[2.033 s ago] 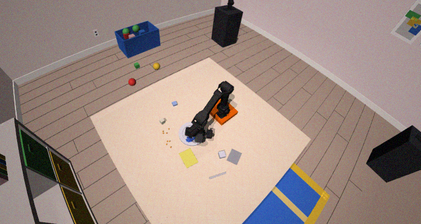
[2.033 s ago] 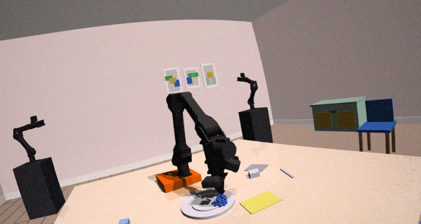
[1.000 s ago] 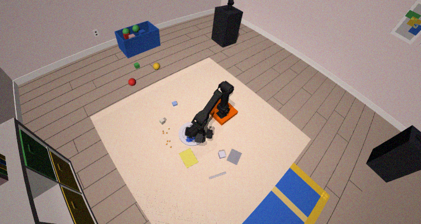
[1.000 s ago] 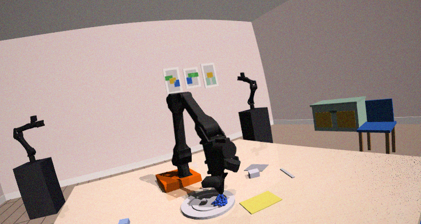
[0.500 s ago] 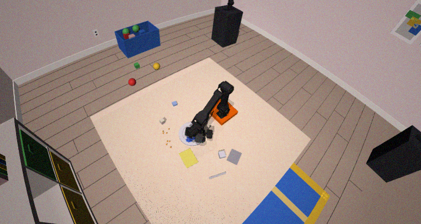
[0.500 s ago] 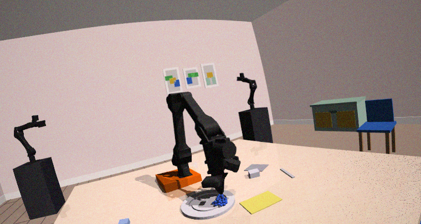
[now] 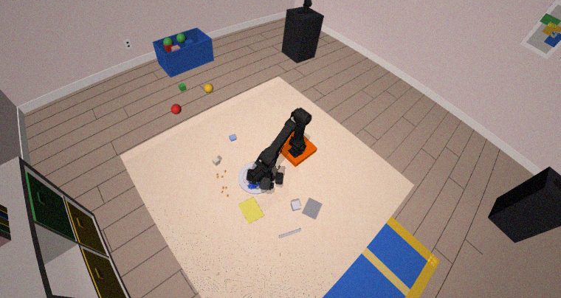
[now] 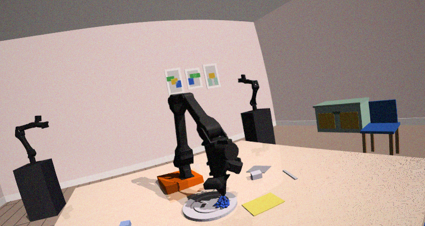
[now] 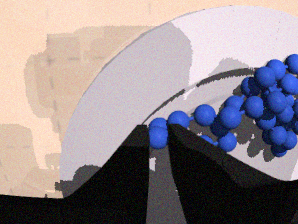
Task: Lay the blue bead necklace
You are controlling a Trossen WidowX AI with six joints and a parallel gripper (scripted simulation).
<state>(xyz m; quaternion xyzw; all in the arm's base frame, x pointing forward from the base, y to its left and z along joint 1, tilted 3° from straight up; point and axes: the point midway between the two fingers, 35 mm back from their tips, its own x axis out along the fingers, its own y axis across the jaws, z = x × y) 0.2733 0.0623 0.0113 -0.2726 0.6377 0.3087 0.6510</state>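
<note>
Now: the round bead board 10 mm ahead of my gripper tip, 70 mm to the right of it and 10 mm below it. From my gripper tip the other things lie so: yellow sheet (140 mm ahead, 80 mm to the left, 20 mm below); small grey block (70 mm behind, 200 mm to the left, 10 mm below); grey sheet (130 mm behind, 260 mm to the left, 20 mm below).
</note>
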